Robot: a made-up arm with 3 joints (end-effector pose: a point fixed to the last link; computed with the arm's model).
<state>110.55 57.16 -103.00</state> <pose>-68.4 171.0 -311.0 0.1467 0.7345 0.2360 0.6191</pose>
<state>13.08 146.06 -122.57</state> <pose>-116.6 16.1 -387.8 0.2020 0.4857 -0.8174 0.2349</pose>
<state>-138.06 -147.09 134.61</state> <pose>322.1 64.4 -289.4 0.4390 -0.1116 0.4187 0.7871</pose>
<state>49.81 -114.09 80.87</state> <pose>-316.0 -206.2 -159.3 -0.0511 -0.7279 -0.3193 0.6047</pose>
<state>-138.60 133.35 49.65</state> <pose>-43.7 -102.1 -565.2 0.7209 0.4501 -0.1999 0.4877</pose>
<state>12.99 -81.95 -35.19</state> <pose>-167.4 -103.1 10.4 0.2975 -0.5952 0.2784 0.6926</pose>
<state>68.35 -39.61 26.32</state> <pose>-22.6 -50.5 153.0 0.0081 -0.3933 0.4508 0.8013</pose>
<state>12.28 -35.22 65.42</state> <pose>-48.6 70.6 162.8 -0.4849 -0.3082 -0.0768 0.8149</pose>
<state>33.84 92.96 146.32</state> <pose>59.3 242.0 -406.0 0.6917 -0.0092 -0.7221 0.0111</pose>
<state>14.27 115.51 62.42</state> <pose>179.2 121.3 -515.4 -0.3642 0.6834 0.4915 0.3984</pose>
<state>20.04 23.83 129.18</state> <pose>190.8 245.7 -71.1 -0.8857 -0.0665 0.2567 0.3810</pose>
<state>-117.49 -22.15 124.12</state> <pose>107.0 -146.7 88.6 -0.5268 0.6945 -0.4811 0.0935</pose>
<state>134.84 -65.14 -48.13</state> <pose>108.3 -22.2 43.1 0.5858 0.1286 0.7948 0.0928</pose>
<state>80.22 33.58 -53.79</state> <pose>100.3 237.1 -166.3 0.1652 0.4760 0.4501 0.7372</pose>
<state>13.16 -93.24 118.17</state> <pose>-295.8 93.5 -31.9 -0.5426 -0.4385 -0.5790 0.4220</pose>
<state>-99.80 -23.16 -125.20</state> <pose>23.6 -141.1 -49.0 0.4896 -0.7248 -0.2301 0.4267</pose>
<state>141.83 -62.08 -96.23</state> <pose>12.7 0.2 11.0 -0.5339 -0.4903 -0.6661 0.1757</pose>
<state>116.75 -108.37 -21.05</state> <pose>182.5 -233.3 -102.4 0.7349 -0.3270 0.5676 0.1755</pose>
